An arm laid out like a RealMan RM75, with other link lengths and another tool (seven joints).
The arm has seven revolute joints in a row. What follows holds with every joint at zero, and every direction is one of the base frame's.
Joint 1 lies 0.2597 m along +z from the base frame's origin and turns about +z.
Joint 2 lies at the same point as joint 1 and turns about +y.
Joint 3 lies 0.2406 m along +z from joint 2 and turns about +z.
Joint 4 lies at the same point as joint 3 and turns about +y.
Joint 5 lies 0.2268 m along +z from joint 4 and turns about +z.
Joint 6 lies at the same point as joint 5 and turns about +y.
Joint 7 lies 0.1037 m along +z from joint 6 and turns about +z.
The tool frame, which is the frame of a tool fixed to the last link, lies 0.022 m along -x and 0.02 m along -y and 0.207 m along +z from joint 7; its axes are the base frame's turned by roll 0.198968, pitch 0 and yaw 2.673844 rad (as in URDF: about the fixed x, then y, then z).
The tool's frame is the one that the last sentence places.
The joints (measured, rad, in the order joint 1, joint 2, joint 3, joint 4, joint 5, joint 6, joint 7), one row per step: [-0.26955, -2.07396, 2.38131, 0.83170, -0.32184, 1.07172, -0.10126]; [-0.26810, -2.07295, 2.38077, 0.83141, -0.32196, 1.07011, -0.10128]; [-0.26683, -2.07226, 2.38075, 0.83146, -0.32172, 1.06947, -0.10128]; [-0.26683, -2.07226, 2.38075, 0.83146, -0.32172, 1.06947, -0.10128]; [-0.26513, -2.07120, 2.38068, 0.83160, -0.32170, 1.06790, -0.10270]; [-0.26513, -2.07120, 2.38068, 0.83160, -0.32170, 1.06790, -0.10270]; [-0.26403, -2.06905, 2.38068, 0.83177, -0.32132, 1.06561, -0.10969]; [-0.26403, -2.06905, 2.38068, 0.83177, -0.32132, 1.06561, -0.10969]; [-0.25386, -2.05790, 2.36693, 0.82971, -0.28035, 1.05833, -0.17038]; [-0.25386, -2.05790, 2.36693, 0.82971, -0.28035, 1.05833, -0.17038]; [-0.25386, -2.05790, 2.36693, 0.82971, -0.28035, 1.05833, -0.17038]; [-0.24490, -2.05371, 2.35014, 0.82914, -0.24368, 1.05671, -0.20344]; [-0.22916, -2.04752, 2.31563, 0.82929, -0.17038, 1.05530, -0.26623]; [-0.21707, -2.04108, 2.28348, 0.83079, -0.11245, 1.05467, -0.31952]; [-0.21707, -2.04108, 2.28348, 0.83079, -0.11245, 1.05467, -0.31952]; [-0.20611, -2.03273, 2.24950, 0.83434, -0.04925, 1.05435, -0.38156]
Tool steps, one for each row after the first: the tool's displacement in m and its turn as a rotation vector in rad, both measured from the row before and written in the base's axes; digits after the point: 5 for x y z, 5 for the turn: [-0.00150, 0.00035, -0.00005, 0.00000, 0.00209, 0.00295]; [-0.00086, 0.00001, -0.00006, -0.00011, 0.00119, 0.00144]; [0.00000, 0.00000, 0.00000, 0.00000, 0.00000, 0.00000]; [-0.00136, 0.00012, -0.00018, -0.00129, 0.00101, 0.00296]; [0.00000, 0.00000, 0.00000, 0.00000, 0.00000, 0.00000]; [-0.00160, 0.00017, -0.00039, -0.00523, -0.00103, 0.00400]; [0.00000, 0.00000, 0.00000, 0.00000, 0.00000, 0.00000]; [-0.00729, -0.00230, -0.00347, -0.03805, -0.00289, 0.00773]; [0.00000, 0.00000, 0.00000, 0.00000, 0.00000, 0.00000]; [0.00000, 0.00000, 0.00000, 0.00000, 0.00000, 0.00000]; [-0.00349, -0.00150, -0.00079, -0.01547, 0.00146, -0.00017]; [-0.00511, -0.00304, -0.00128, -0.02847, 0.00236, -0.00315]; [-0.00500, -0.00098, 0.00081, -0.02083, 0.00039, 0.00118]; [0.00000, 0.00000, 0.00000, 0.00000, 0.00000, 0.00000]; [-0.00471, -0.00135, 0.00072, -0.02630, -0.00030, 0.00024]
